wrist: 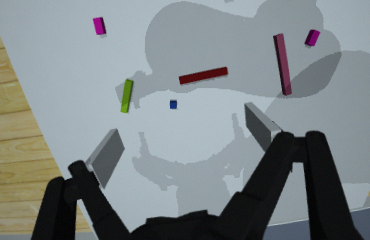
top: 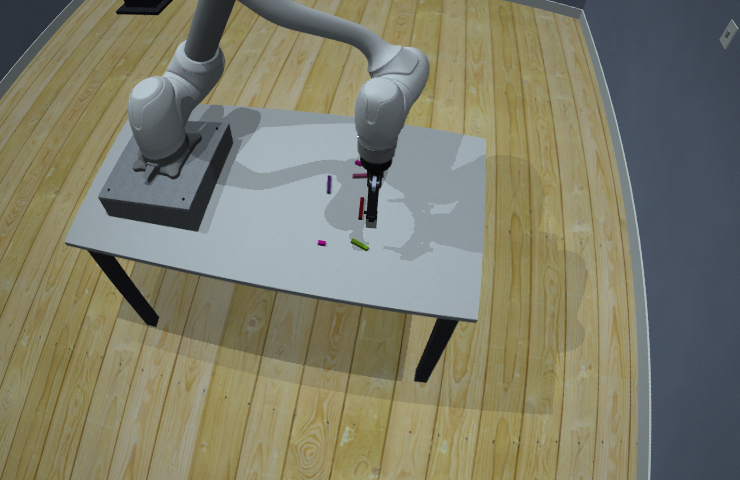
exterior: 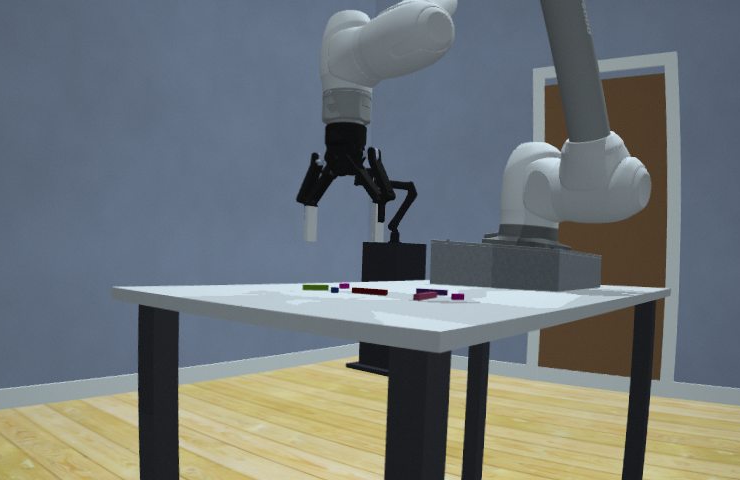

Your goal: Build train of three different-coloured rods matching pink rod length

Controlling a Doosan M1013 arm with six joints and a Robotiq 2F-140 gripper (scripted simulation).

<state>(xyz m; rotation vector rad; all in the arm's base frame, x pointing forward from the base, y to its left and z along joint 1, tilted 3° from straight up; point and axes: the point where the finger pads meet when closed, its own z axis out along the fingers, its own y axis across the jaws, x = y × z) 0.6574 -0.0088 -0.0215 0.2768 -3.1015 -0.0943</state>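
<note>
The blue rod is 100 mm below my hand and 10 mm to the right of it. The rest, counted from my hand: red rod 100 mm below, 40 mm behind, 30 mm to the left; then pink rod 150 mm to the left, 100 mm below, 50 mm behind; then lime rod 100 mm below, 80 mm to the right, 10 mm behind.
</note>
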